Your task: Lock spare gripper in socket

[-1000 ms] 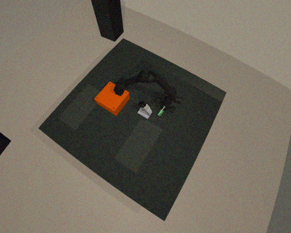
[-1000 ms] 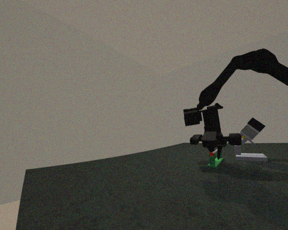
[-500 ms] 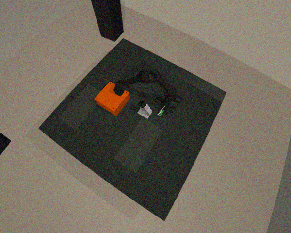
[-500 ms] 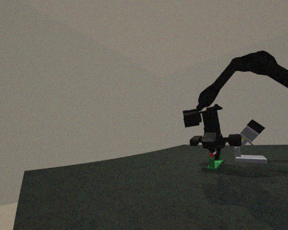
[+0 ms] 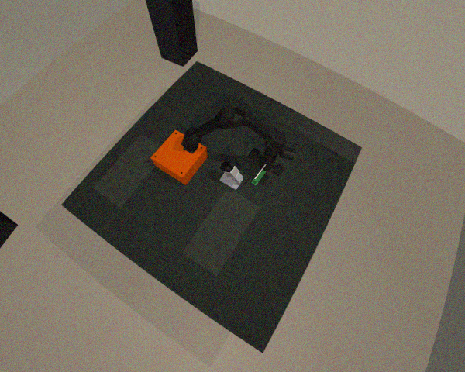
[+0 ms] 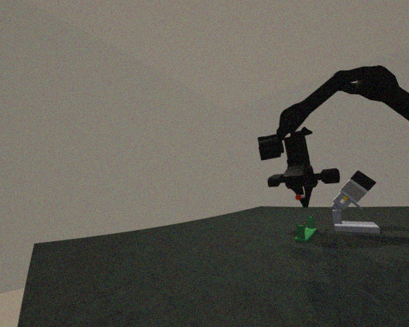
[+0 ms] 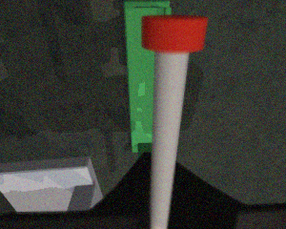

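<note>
The green stand is 10 mm to the left of my gripper tip and 50 mm below it. Round my gripper tip: grey mount (110 mm behind, 100 mm to the right, 20 mm below); then spare gripper (140 mm behind, 100 mm to the right, 40 mm above).
</note>
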